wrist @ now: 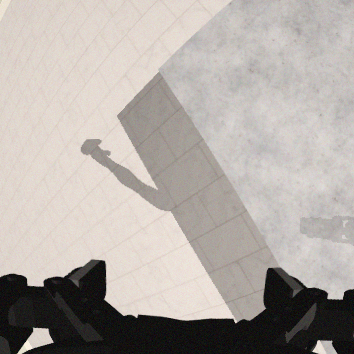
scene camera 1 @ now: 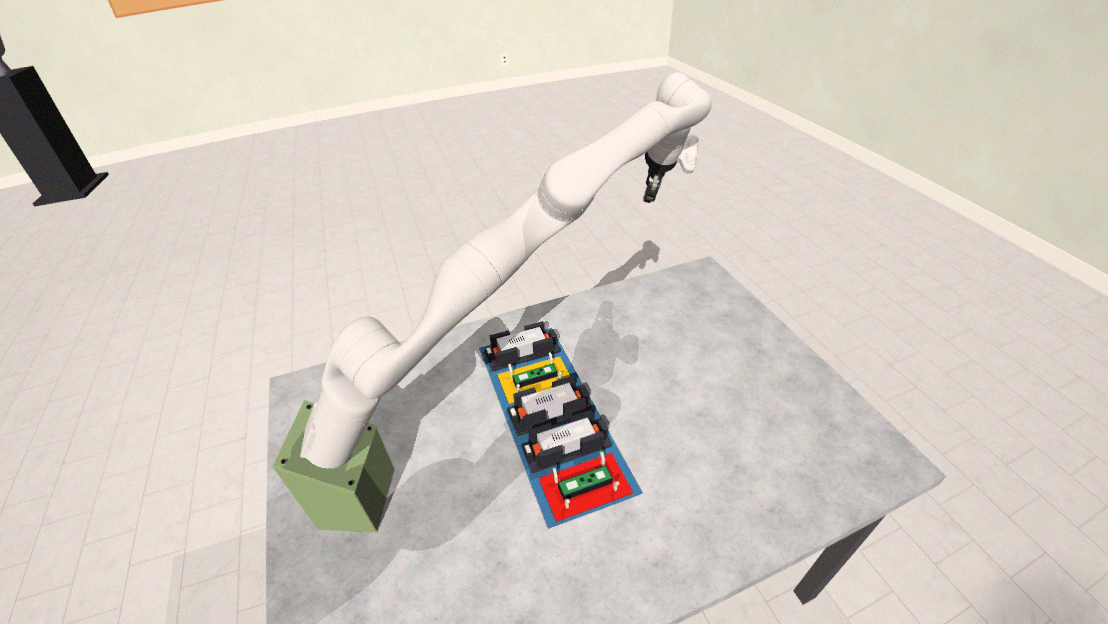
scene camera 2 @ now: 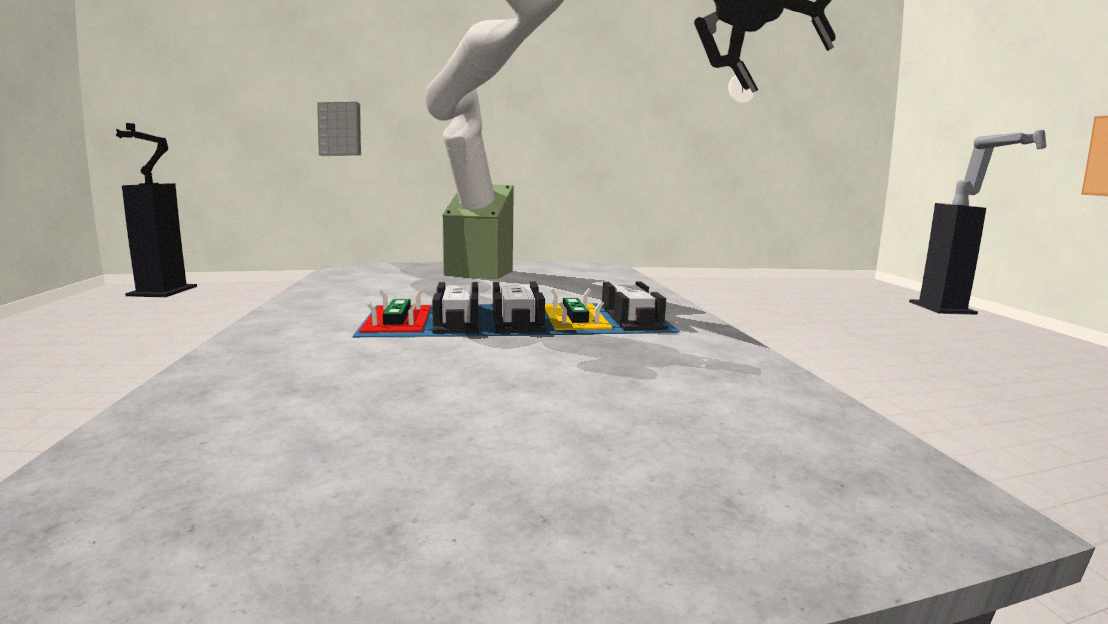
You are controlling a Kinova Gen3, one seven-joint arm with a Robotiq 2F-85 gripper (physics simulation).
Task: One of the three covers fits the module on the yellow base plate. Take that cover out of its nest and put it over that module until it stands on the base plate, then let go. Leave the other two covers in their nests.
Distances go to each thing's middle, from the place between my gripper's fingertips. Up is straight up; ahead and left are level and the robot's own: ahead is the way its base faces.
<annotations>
My gripper is now 35 cm past the yellow base plate (scene camera 2: 554,314), 22 cm to the left of it and 38 cm above it. From my hand the other things lie so: red base plate (scene camera 1: 606,494): 31 cm behind, 54 cm to the right, 38 cm below.
</annotations>
